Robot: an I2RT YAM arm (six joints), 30 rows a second.
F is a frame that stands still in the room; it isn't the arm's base.
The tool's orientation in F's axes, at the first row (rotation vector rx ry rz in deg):
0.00 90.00 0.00
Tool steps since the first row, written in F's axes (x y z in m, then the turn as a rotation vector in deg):
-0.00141 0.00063 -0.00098 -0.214 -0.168 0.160
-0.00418 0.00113 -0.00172 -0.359 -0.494 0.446
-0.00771 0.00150 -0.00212 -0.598 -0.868 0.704
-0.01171 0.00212 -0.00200 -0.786 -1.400 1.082
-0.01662 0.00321 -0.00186 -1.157 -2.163 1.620
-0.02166 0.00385 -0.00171 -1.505 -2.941 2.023
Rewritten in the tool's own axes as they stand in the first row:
0.00098 0.00063 -0.00141 -0.160 -0.168 -0.214
0.00172 0.00113 -0.00418 -0.446 -0.494 -0.359
0.00212 0.00150 -0.00771 -0.704 -0.868 -0.598
0.00200 0.00212 -0.01171 -1.082 -1.400 -0.786
0.00186 0.00321 -0.01662 -1.620 -2.163 -1.157
0.00171 0.00385 -0.02166 -2.023 -2.941 -1.505

